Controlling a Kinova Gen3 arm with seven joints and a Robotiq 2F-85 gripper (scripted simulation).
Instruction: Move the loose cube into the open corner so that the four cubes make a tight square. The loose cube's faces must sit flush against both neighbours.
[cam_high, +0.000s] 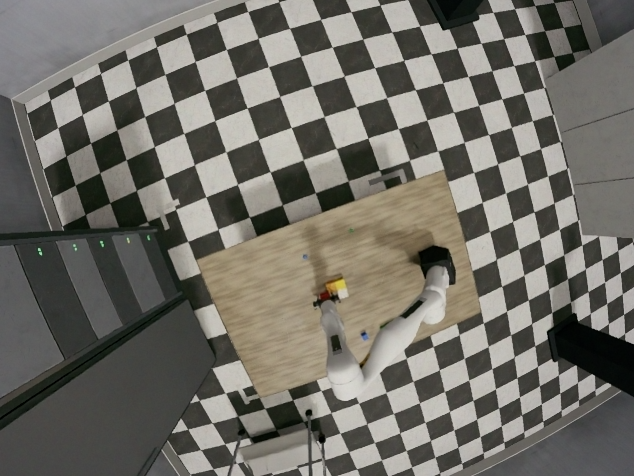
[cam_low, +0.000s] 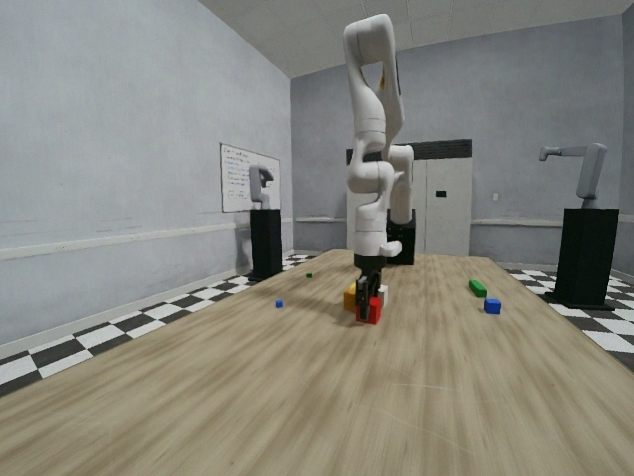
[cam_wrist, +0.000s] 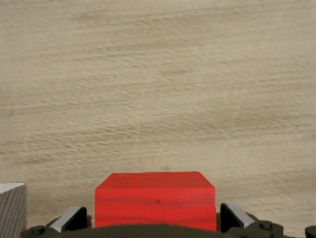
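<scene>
My hand is right at the red cube. Round my hand: green block (25 cm behind, 32 cm to the left, 1 cm below).
</scene>
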